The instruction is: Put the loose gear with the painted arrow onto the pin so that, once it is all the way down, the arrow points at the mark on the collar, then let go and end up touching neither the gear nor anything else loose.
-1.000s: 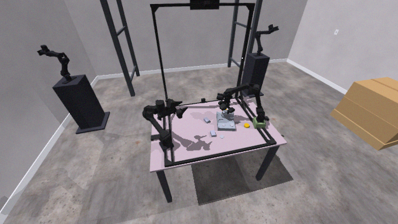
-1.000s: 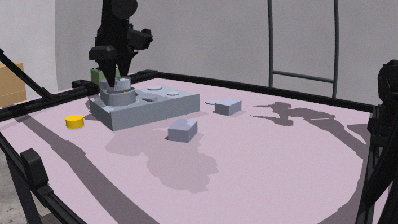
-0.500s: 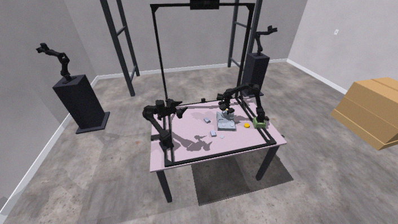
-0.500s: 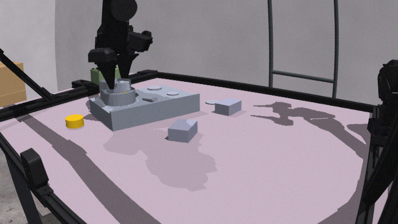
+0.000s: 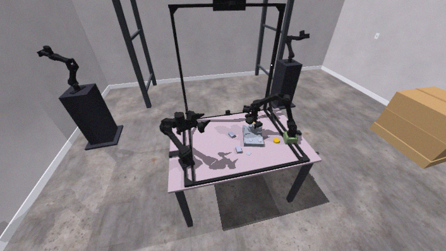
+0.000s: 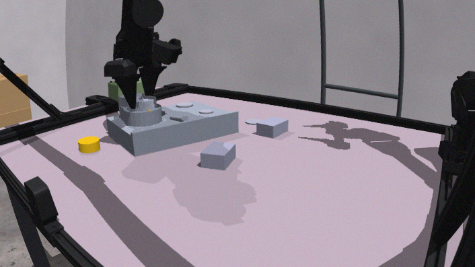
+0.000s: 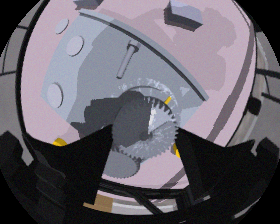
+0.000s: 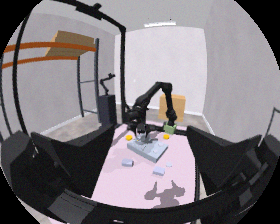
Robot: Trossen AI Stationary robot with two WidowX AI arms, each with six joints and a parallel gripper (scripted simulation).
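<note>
The grey toothed gear is 30 mm below my left hand. Also, from my left hand: yellow mark (40 mm to the right, 40 mm below, 10 mm behind); pin (60 mm below); round collar (50 mm below).
</note>
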